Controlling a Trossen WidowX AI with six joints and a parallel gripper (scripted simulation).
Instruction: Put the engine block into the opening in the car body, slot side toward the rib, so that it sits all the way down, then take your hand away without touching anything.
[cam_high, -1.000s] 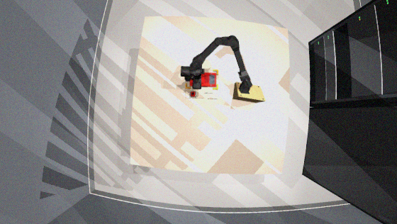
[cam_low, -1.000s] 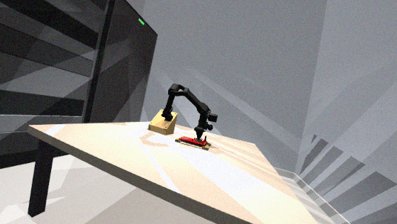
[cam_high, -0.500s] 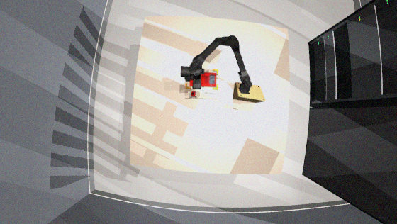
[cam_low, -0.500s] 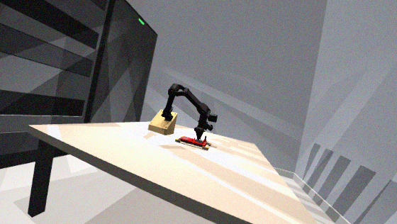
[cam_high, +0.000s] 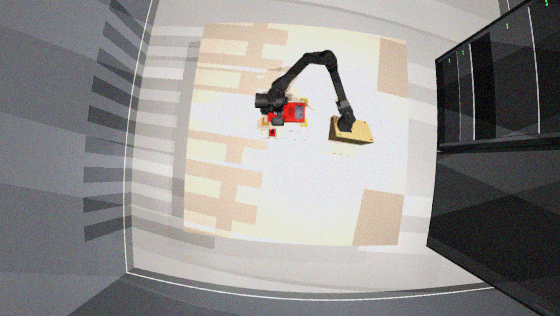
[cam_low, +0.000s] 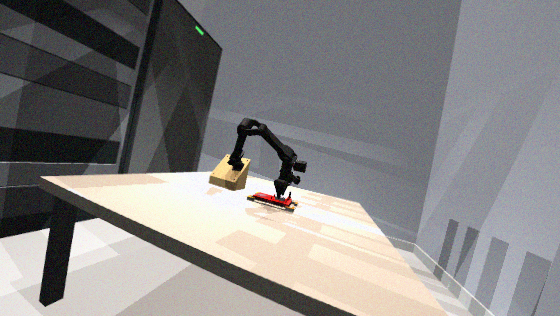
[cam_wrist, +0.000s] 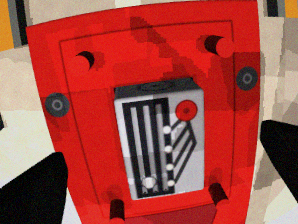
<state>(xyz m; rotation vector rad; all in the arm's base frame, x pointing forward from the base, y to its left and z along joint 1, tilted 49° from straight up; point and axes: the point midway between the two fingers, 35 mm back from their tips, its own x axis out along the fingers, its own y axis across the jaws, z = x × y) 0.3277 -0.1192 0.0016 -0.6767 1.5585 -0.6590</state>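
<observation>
Right now my gripper tip is 10 mm to the right of the engine block and 20 mm above it.
</observation>
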